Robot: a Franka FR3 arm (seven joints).
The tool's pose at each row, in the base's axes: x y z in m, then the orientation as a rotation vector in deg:
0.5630 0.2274 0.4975 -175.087 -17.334 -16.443
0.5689 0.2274 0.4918 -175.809 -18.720 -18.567
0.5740 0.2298 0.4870 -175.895 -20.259 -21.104
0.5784 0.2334 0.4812 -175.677 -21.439 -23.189
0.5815 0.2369 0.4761 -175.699 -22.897 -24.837
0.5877 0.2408 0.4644 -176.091 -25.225 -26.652
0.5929 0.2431 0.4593 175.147 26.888 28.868
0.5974 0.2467 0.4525 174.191 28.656 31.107
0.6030 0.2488 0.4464 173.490 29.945 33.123
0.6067 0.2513 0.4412 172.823 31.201 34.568
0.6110 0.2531 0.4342 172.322 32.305 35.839
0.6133 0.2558 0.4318 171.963 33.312 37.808
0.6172 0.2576 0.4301 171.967 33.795 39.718
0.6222 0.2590 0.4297 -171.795 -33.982 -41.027
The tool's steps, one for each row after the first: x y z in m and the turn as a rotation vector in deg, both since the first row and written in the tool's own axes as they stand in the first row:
0.0046 0.0014 0.0066 -1.101 1.184 -0.976
0.0091 0.0003 0.0124 -1.692 2.710 -2.043
0.0129 -0.0022 0.0192 -1.925 4.008 -2.861
0.0156 -0.0048 0.0250 -2.355 4.976 -3.848
0.0200 -0.0069 0.0379 -3.269 5.939 -5.397
0.0245 -0.0079 0.0440 -3.886 7.323 -6.617
0.0282 -0.0103 0.0517 -4.192 8.756 -7.881
0.0329 -0.0110 0.0589 -4.340 10.053 -8.799
0.0359 -0.0125 0.0648 -4.506 10.987 -9.693
0.0391 -0.0131 0.0726 -4.550 11.809 -10.460
0.0414 -0.0152 0.0756 -4.362 13.078 -11.129
0.0451 -0.0161 0.0781 -3.941 14.300 -11.397
0.0501 -0.0165 0.0795 -3.575 15.171 -11.503

